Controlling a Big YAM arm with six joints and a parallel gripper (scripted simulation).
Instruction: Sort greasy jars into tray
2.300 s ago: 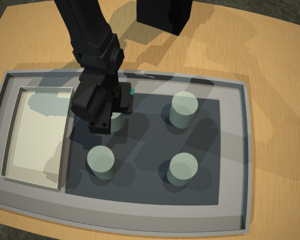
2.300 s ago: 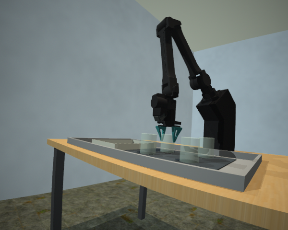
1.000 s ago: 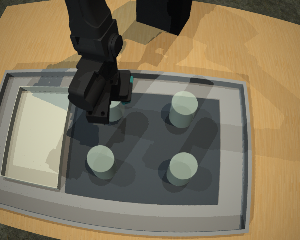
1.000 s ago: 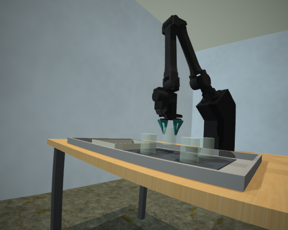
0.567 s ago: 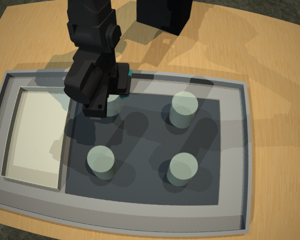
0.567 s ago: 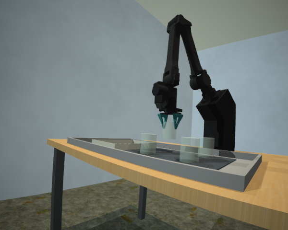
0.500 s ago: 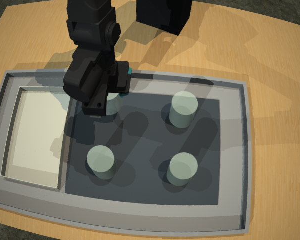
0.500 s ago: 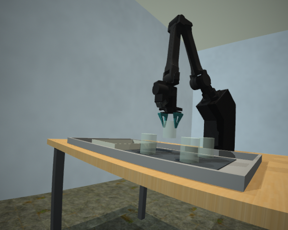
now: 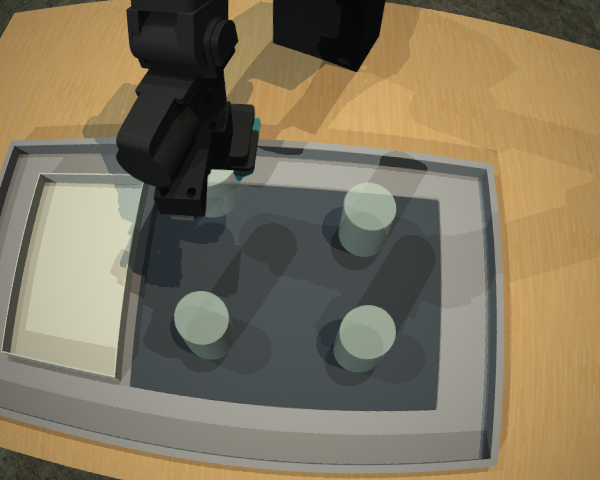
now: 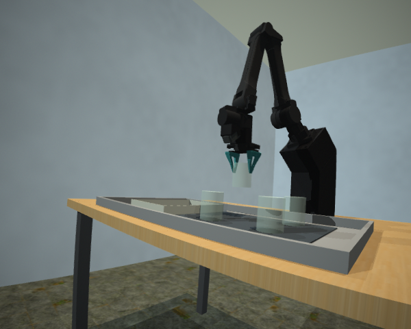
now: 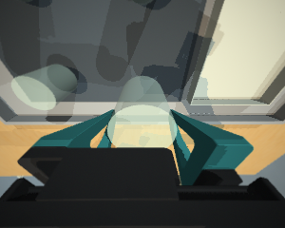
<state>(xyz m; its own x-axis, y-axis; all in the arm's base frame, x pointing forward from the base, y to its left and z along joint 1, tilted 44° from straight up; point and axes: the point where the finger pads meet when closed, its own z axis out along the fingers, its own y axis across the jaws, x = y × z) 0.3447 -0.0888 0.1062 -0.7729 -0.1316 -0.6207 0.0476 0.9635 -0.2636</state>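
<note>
The cream tray lies 7 cm ahead of my hand, 23 cm to the right of it and 15 cm below it. Round my hand: dark mat: 9 cm ahead, 9 cm to the left, 16 cm below; grey steel table top: 10 cm ahead, 2 cm to the right, 16 cm below.
</note>
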